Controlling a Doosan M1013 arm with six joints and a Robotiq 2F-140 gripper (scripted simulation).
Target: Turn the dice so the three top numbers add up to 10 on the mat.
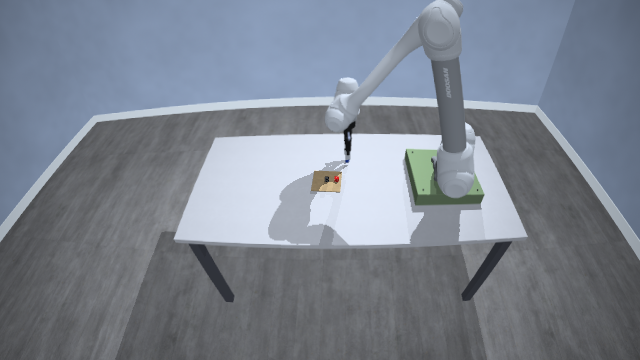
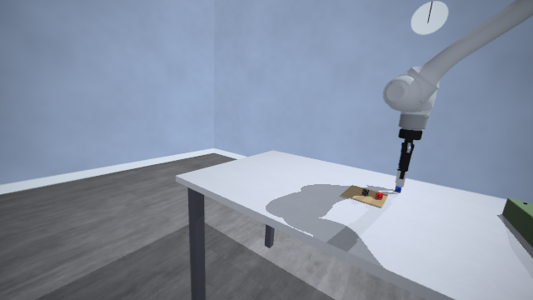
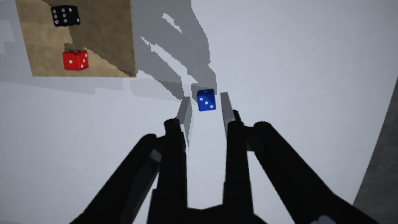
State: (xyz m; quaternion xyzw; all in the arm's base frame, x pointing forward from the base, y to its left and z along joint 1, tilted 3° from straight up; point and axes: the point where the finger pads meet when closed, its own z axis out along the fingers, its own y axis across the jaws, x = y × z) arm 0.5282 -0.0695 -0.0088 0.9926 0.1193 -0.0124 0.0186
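Now: the blue die 5 cm below my hand. The rest, counted from my hand: black die (8 cm ahead, 16 cm to the left, 5 cm below); tan mat (8 cm ahead, 16 cm to the left, 6 cm below); red die (3 cm ahead, 15 cm to the left, 5 cm below).
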